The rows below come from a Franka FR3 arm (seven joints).
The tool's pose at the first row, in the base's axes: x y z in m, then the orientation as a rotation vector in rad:
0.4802 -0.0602 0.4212 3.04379 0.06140 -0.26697
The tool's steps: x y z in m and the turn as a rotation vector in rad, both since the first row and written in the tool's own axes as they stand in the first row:
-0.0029 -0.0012 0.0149 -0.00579 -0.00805 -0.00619
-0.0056 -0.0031 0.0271 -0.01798 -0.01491 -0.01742
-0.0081 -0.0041 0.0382 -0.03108 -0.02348 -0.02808
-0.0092 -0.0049 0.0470 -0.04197 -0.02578 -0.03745
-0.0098 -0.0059 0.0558 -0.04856 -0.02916 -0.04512
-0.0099 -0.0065 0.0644 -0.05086 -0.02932 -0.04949
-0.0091 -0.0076 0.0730 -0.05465 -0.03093 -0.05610
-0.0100 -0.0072 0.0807 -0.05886 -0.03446 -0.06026
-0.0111 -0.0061 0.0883 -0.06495 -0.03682 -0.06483
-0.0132 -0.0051 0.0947 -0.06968 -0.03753 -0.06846
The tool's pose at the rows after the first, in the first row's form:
0.4747 -0.0604 0.4070 3.03709 0.07095 -0.27898
0.4699 -0.0597 0.3953 3.02436 0.08888 -0.28875
0.4655 -0.0598 0.3848 3.01029 0.10579 -0.30085
0.4628 -0.0598 0.3763 2.99932 0.12084 -0.30362
0.4607 -0.0596 0.3677 2.99235 0.13277 -0.30840
0.4591 -0.0598 0.3592 2.99009 0.13953 -0.30865
0.4583 -0.0594 0.3506 2.98612 0.14969 -0.31104
0.4561 -0.0605 0.3432 2.98135 0.15605 -0.31606
0.4538 -0.0623 0.3360 2.97489 0.16324 -0.31910
0.4507 -0.0639 0.3302 2.97007 0.16901 -0.31980

